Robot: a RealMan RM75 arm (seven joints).
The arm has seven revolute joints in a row. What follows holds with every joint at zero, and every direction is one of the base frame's. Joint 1 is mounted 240.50 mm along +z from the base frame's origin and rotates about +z. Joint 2 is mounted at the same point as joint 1 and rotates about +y. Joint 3 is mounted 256.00 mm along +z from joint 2 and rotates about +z. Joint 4 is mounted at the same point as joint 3 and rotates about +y. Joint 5 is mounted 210.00 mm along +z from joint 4 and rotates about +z. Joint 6 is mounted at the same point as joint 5 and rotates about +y. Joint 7 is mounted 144.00 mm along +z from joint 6 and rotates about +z. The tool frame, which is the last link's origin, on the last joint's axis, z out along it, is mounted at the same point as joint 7; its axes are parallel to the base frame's.
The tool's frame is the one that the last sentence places.
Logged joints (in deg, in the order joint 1, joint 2, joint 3, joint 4, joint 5, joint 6, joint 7), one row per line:
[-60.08, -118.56, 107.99, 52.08, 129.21, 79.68, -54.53]
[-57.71, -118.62, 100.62, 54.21, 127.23, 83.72, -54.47]
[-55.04, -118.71, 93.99, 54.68, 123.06, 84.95, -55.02]
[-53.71, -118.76, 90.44, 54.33, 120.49, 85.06, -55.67]
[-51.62, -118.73, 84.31, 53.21, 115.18, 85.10, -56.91]
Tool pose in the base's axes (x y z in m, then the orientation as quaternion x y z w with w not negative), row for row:
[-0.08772, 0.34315, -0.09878, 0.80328, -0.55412, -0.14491, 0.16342]
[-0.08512, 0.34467, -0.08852, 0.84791, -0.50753, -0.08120, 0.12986]
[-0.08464, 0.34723, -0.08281, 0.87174, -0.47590, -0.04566, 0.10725]
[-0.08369, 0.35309, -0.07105, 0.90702, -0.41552, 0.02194, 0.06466]
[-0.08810, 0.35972, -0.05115, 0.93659, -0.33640, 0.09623, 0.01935]
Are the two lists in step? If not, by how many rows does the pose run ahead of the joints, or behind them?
The pose runs 1 row ahead of the joints: the pose in row i belongs to the joints in row i + 1.
